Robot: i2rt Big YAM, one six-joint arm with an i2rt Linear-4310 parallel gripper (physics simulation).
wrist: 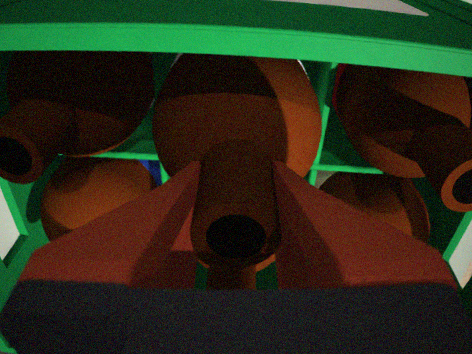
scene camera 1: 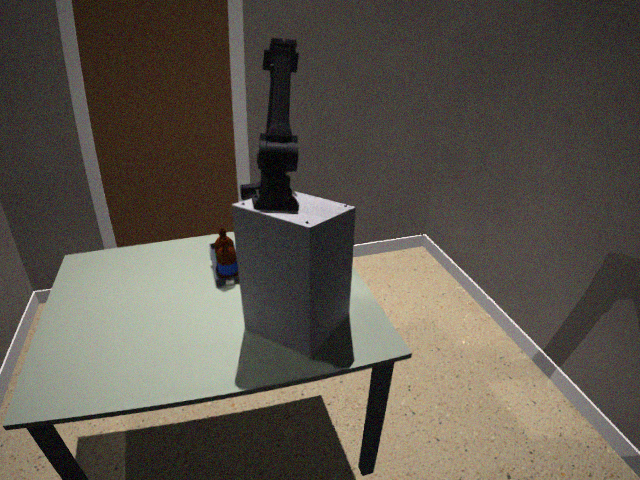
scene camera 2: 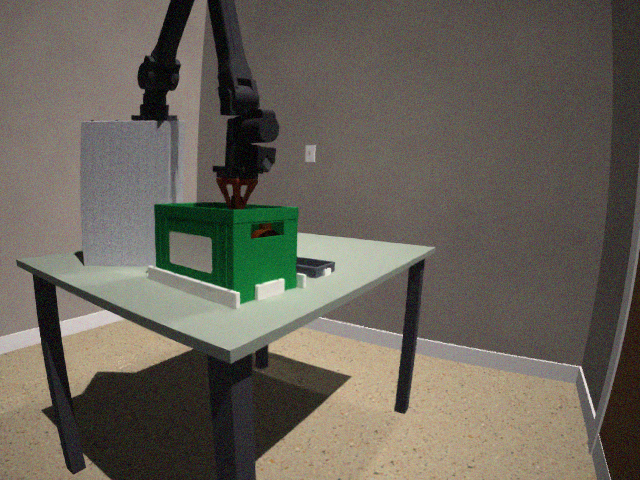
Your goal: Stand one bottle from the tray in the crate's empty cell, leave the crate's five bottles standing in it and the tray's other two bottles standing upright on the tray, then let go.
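Places are measured from the arm's base along level axes (x up, y ahead, z left), in millimetres.
Where they show: gripper, between the fingertips: [wrist: 236, 176]; arm's base, origin of its link: [scene camera 1: 274, 205] [scene camera 2: 154, 120].
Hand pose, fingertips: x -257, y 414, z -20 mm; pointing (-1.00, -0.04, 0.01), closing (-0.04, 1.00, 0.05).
Things, the pixels of their top centre, and the offset from my fingertips. "pt": a spot on its surface instead. Level surfaces: height alone.
- brown bottle, centre of its top: [wrist: 226, 239] dx +33, dy -2, dz +1 mm
- green crate, centre of its top: [wrist: 231, 275] [scene camera 2: 223, 205] dx +14, dy +1, dz -38 mm
- neck, a spot on its surface: [wrist: 231, 277] pt dx -8, dy +1, dz -66 mm
- blue-labelled bottle, centre of its top: [scene camera 1: 224, 239] dx -2, dy -109, dz +177 mm
- table, height of its surface: dx -162 mm
My gripper [scene camera 2: 236, 205] [wrist: 236, 176] points down at the crate, shut on the neck of a brown bottle [wrist: 225, 120]. This bottle is in the crate's middle cell nearest the wall at the top of the wrist view, its shoulder below the rim; its base is hidden. The green crate [scene camera 2: 263, 263] [wrist: 235, 40] holds other brown bottles at upper left [wrist: 80, 110], lower left [wrist: 100, 187], upper right [wrist: 395, 105] and lower right [wrist: 370, 200]. Another neck [wrist: 231, 277] shows behind the held one. One blue-labelled bottle [scene camera 1: 225, 255] stands upright on the dark tray [scene camera 1: 221, 283] [scene camera 2: 315, 270]; the second tray bottle is not visible.
A tall grey pedestal [scene camera 1: 279, 279] [scene camera 2: 124, 196] carries the arm and hides much of the table [scene camera 1: 129, 330] [scene camera 2: 372, 253] behind it in scene camera 1. Low white strips [scene camera 2: 191, 284] line the crate's base. In scene camera 2 the crate hides part of the tray.
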